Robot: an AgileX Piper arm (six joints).
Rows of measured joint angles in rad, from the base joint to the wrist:
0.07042, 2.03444, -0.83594, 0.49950, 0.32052, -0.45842
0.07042, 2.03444, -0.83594, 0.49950, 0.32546, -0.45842
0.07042, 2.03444, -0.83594, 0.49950, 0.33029, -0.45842
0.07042, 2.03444, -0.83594, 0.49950, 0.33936, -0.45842
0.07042, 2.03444, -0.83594, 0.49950, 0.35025, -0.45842
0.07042, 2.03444, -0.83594, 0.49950, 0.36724, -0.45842
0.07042, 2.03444, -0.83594, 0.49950, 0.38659, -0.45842
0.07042, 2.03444, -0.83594, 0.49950, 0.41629, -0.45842
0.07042, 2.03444, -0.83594, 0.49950, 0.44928, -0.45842
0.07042, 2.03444, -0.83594, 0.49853, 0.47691, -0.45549
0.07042, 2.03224, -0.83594, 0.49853, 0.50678, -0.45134
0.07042, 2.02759, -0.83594, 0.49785, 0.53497, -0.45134
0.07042, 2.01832, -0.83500, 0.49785, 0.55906, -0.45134
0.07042, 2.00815, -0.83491, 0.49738, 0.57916, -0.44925
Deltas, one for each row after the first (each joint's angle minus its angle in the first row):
0.00000, 0.00000, 0.00000, 0.00000, 0.00494, 0.00000
0.00000, 0.00000, 0.00000, 0.00000, 0.00977, 0.00000
0.00000, 0.00000, 0.00000, 0.00000, 0.01884, 0.00000
0.00000, 0.00000, 0.00000, 0.00000, 0.02973, 0.00000
0.00000, 0.00000, 0.00000, 0.00000, 0.04672, 0.00000
0.00000, 0.00000, 0.00000, 0.00000, 0.06607, 0.00000
0.00000, 0.00000, 0.00000, 0.00000, 0.09577, 0.00000
0.00000, 0.00000, 0.00000, 0.00000, 0.12876, 0.00000
0.00000, 0.00000, 0.00000, -0.00097, 0.15639, 0.00293
0.00000, -0.00220, 0.00000, -0.00097, 0.18626, 0.00708
0.00000, -0.00685, 0.00000, -0.00165, 0.21445, 0.00708
0.00000, -0.01612, 0.00094, -0.00165, 0.23854, 0.00708
0.00000, -0.02629, 0.00103, -0.00212, 0.25864, 0.00917

